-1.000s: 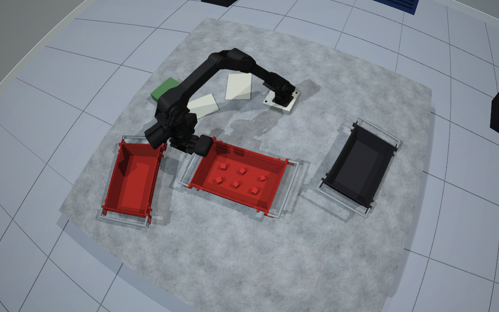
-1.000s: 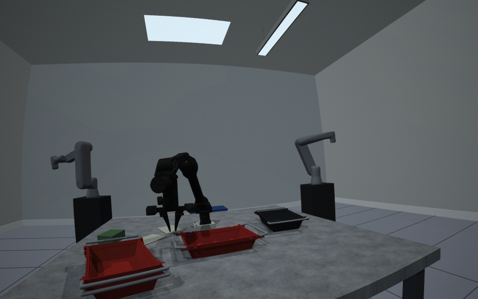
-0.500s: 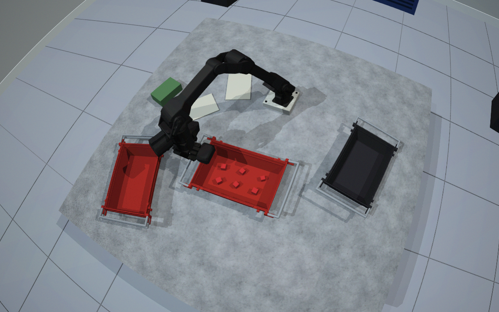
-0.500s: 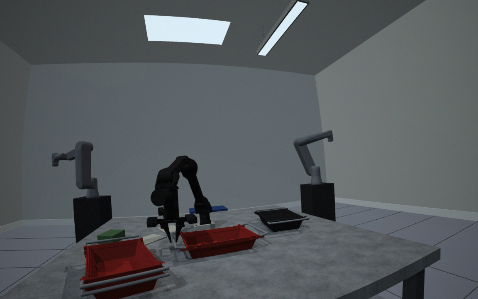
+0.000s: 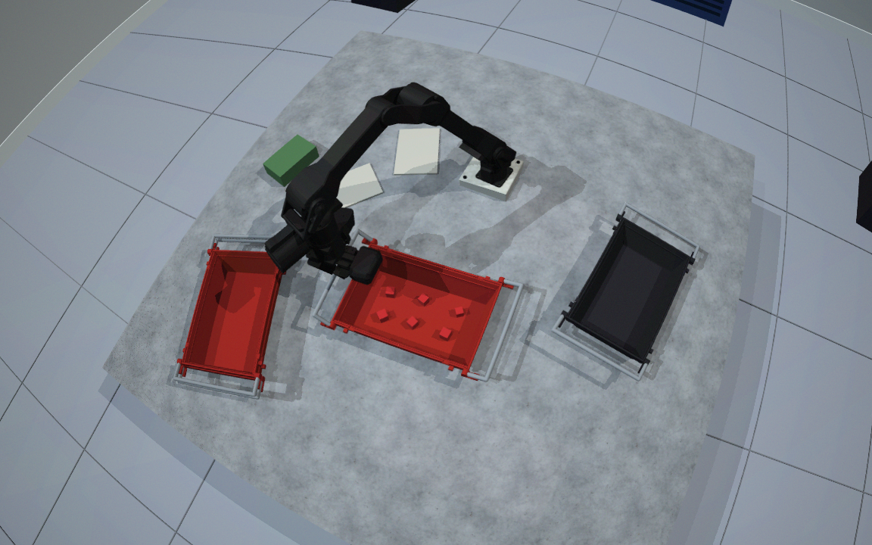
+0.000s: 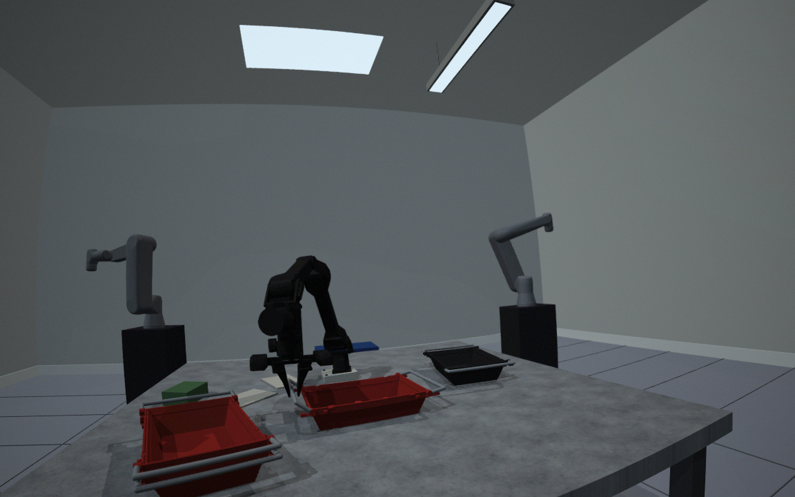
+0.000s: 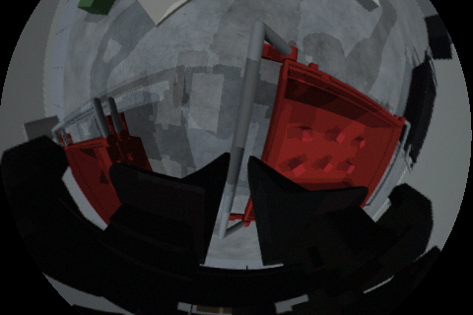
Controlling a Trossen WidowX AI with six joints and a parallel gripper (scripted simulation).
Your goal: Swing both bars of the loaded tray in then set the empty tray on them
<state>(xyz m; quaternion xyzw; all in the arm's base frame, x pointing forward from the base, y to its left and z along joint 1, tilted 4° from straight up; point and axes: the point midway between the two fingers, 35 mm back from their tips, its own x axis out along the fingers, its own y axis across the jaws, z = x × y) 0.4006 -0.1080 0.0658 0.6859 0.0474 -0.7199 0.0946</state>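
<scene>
Right now the black tray is 290 mm behind my gripper tip, 510 mm to the left of it and 20 mm below it. Also, from my gripper tip: green block: 200 mm behind, 350 mm to the right, 40 mm below.
</scene>
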